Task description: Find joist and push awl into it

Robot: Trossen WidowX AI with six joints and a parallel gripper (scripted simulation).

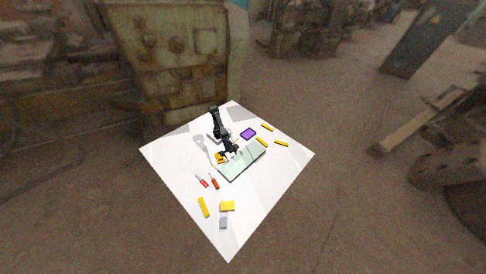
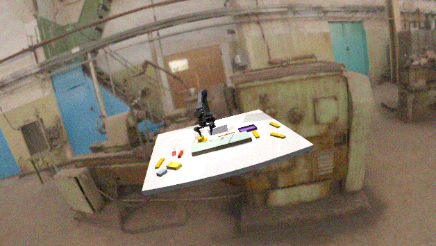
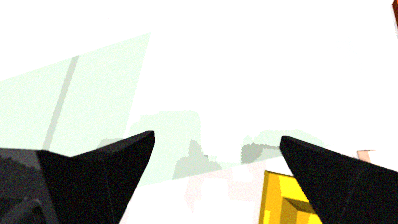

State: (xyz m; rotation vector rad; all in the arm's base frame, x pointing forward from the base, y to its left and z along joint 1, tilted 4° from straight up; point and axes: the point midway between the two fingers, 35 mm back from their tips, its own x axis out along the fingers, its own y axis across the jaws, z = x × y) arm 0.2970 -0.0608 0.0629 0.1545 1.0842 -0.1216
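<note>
The yellow stud finder is 130 mm behind my gripper tip, 60 mm to the right of it and 50 mm below it. Round my gripper tip: yellow block 300 mm ahead, 290 mm to the right, 80 mm below; then awl 160 mm to the right, 110 mm behind, 90 mm below; then thin pencil-like stick 180 mm to the left, 180 mm behind, 90 mm below.
</note>
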